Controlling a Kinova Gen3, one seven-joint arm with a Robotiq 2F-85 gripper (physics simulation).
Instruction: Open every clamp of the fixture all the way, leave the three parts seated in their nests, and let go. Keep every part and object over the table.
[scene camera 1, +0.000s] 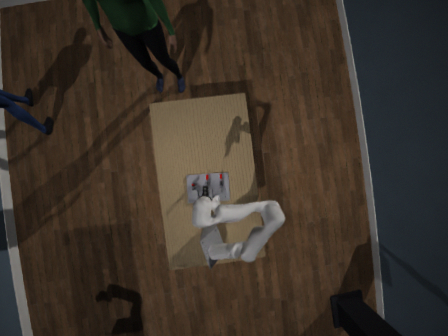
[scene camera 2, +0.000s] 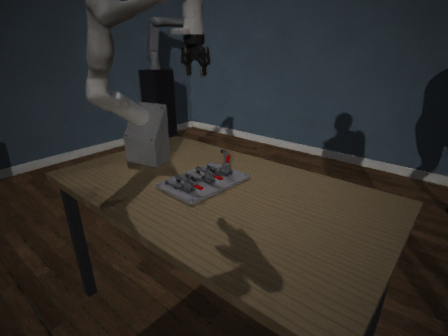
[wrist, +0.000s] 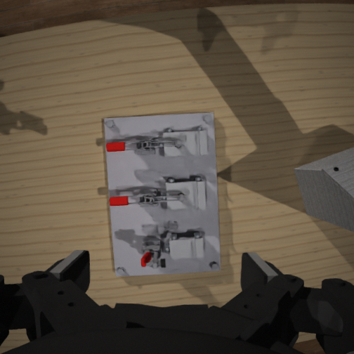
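Where they show: gripper, fingertip midpoint: (scene camera 2: 196, 76); arm's base, link origin: (scene camera 1: 213, 251) (scene camera 2: 141, 117).
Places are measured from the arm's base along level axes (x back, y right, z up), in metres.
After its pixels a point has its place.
Note:
The grey fixture plate (scene camera 1: 224, 196) (scene camera 2: 192, 201) (wrist: 135, 172) lies on the table. In the wrist view, the top clamp's red handle (wrist: 115, 147) and the middle clamp's red handle (wrist: 119, 201) lie flat, with their arms reaching over the top part (wrist: 195, 143) and the middle part (wrist: 193, 194). The bottom clamp's red handle (wrist: 146, 259) (scene camera 2: 228, 158) @[y -0.080, x -0.483, z -0.129 m] stands upright, and its arm is off the bottom part (wrist: 186, 247). All three parts sit in their nests. My gripper (wrist: 165, 268) (scene camera 2: 196, 74) @[y 0.033, x -0.413, z 0.222 m] is open and empty, high above the fixture.
The wooden table (scene camera 1: 200, 135) @[y 0.028, x -0.875, z -0.223 m] (scene camera 2: 320, 215) @[y -0.024, x -0.934, z -0.223 m] carries the fixture and my arm's grey base (scene camera 2: 147, 135) @[y 0.033, x -0.077, z -0.070 m] (wrist: 330, 190) close by. A person in green (scene camera 1: 132, 20) stands beyond the table's far end. Another arm on a black pedestal (scene camera 2: 159, 95) stands away from the table.

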